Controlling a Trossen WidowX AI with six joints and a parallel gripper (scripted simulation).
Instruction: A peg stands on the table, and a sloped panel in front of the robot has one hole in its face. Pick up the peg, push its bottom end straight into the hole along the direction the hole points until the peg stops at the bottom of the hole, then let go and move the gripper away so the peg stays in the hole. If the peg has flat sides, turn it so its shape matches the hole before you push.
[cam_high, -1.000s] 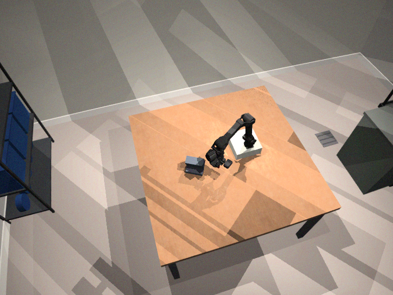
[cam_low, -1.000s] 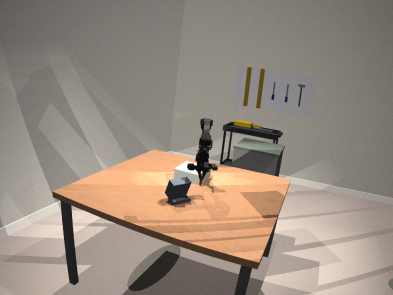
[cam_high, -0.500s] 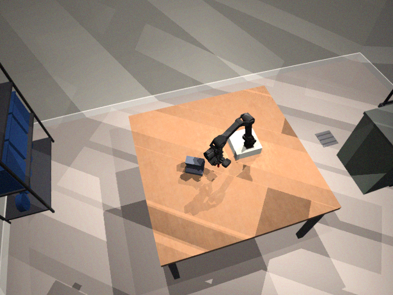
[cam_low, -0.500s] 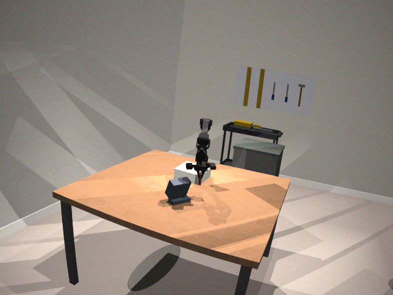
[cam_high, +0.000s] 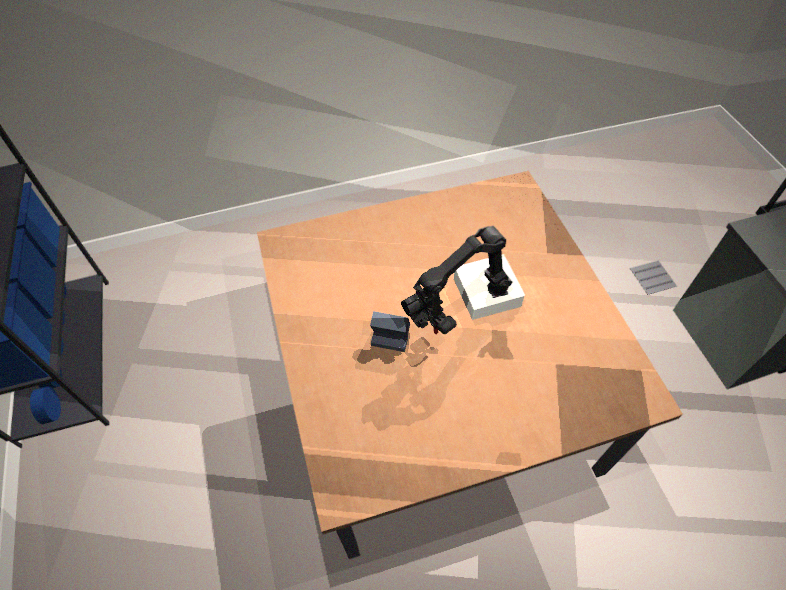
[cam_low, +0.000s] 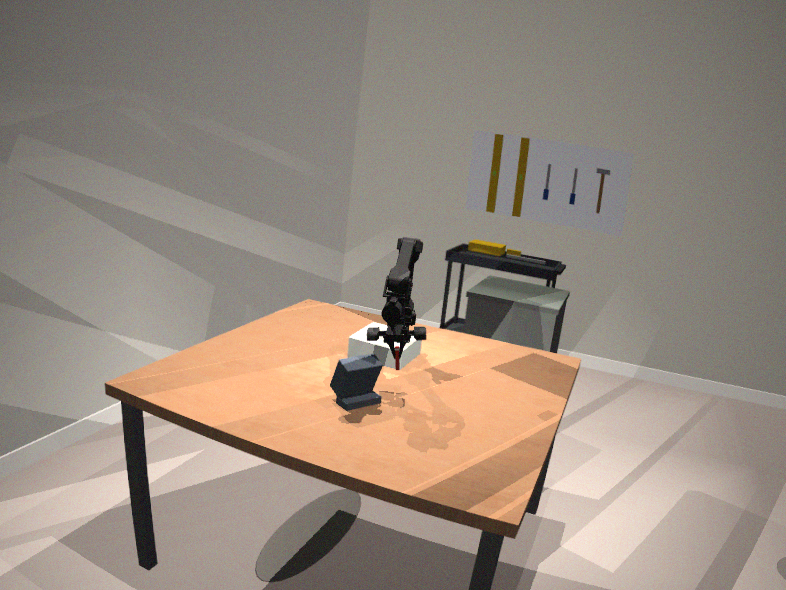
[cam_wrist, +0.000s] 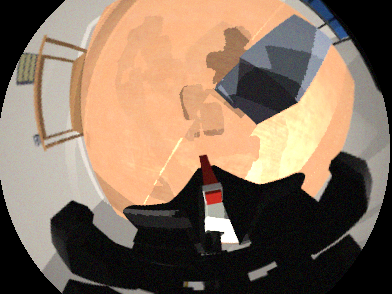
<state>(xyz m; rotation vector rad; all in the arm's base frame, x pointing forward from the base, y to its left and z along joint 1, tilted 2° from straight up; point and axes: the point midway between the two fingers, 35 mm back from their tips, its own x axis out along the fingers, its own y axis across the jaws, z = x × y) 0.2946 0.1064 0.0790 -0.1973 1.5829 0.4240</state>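
Right now the sloped panel is 150 mm ahead of my gripper tip, 70 mm to the right of it and 30 mm below it. From my gripper tip the other things lie so: red peg: 20 mm above.
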